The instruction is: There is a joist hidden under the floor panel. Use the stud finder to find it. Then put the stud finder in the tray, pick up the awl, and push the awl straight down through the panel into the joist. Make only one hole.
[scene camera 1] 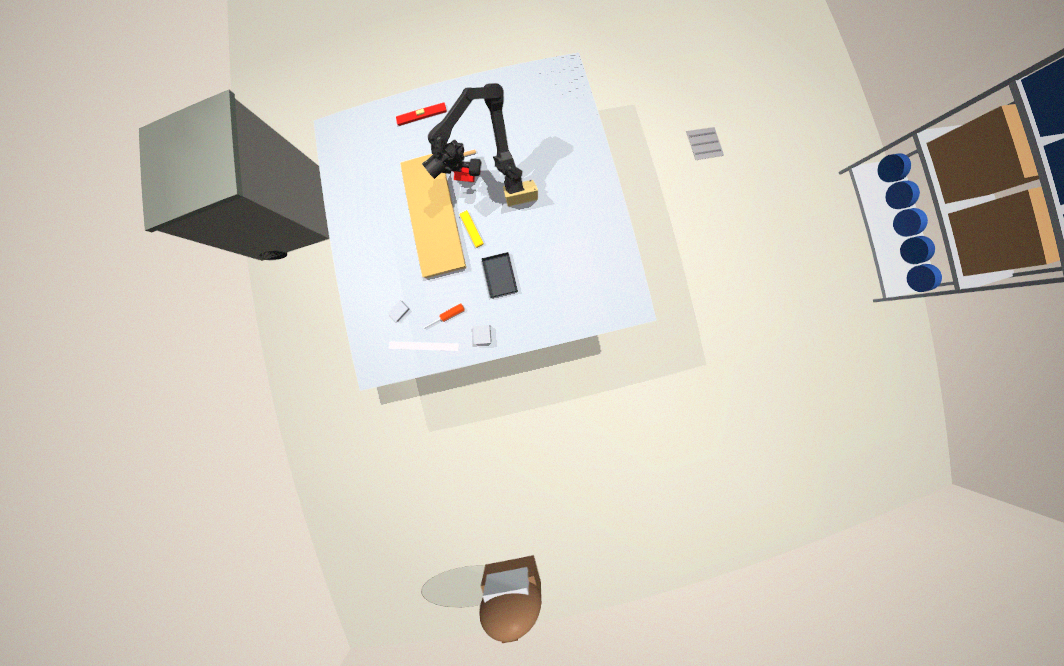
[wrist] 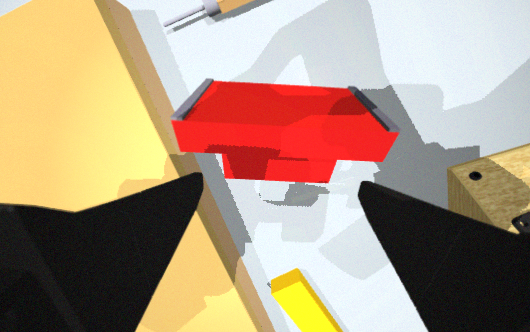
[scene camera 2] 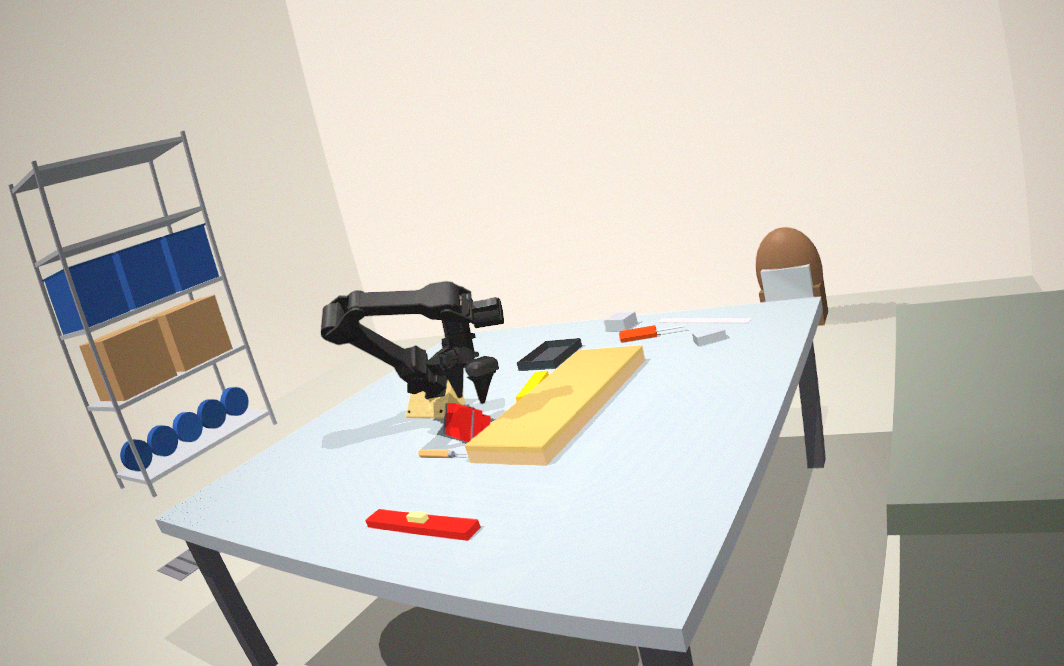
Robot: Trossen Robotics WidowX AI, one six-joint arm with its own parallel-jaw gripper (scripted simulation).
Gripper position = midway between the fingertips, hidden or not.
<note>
My gripper [scene camera 2: 471,400] is open, with nothing in its grasp. Further things: a red stud finder [scene camera 2: 463,422], a red level [scene camera 2: 412,522] and a dark tray [scene camera 2: 550,354].
The red stud finder shows as well in the wrist view [wrist: 276,132]. My gripper also shows in the wrist view [wrist: 281,184]. The dark tray shows as well in scene camera 1 [scene camera 1: 498,271]. The wrist view misses the red level: it is out of frame.
</note>
